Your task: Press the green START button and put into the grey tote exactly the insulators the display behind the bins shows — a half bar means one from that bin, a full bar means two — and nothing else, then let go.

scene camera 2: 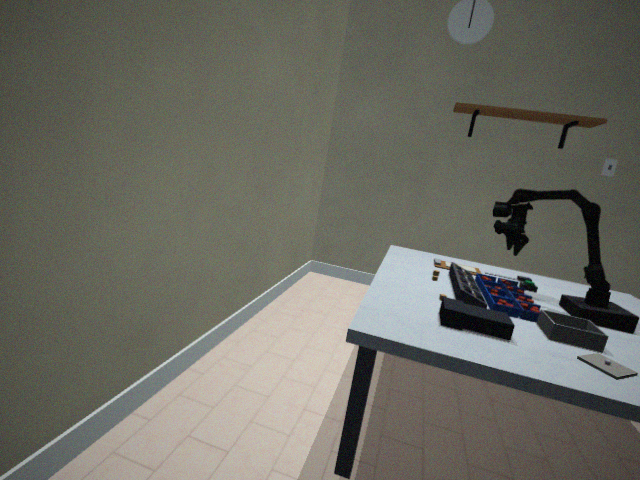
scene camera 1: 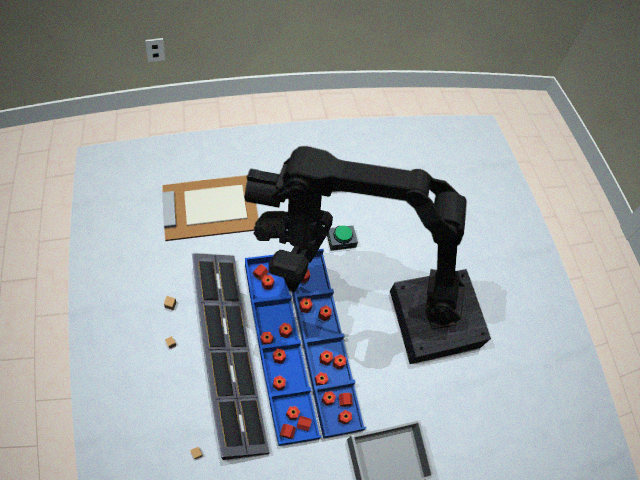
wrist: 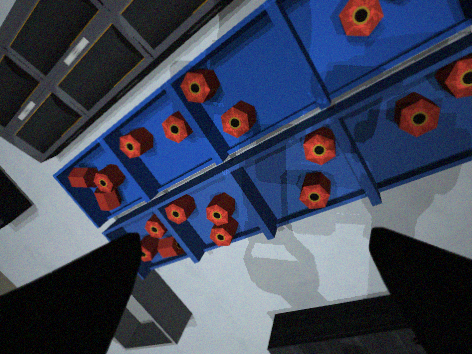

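My gripper [scene camera 1: 293, 285] [scene camera 2: 512, 251] [wrist: 256, 241] is open and empty, high above the far end of the blue bins [scene camera 1: 272, 315] [wrist: 260, 60]. The bins stand in two rows and hold red-orange insulators [scene camera 1: 279, 355] [wrist: 361, 16], some upright, some on their sides. The arm hides part of the far bins in scene camera 1. The green START button [scene camera 1: 343, 233] [scene camera 2: 528, 283] is on a dark box beside the far bins. The display [scene camera 1: 245, 450] [wrist: 107, 31] has dark panels with pale strips between them; no lit bar shows. The grey tote [scene camera 1: 422, 449] [scene camera 2: 568, 336] [wrist: 167, 305] stands past the near bins; its visible floor is bare.
A clipboard [scene camera 1: 178, 232] lies beyond the display, partly behind the arm. Small wooden cubes [scene camera 1: 170, 302] [scene camera 1: 170, 342] [scene camera 1: 195, 453] lie behind the display. A black box [scene camera 2: 475, 319] and a flat card [scene camera 2: 607, 365] are near the table's front edge. The arm's base [scene camera 1: 413, 341] stands right of the bins.
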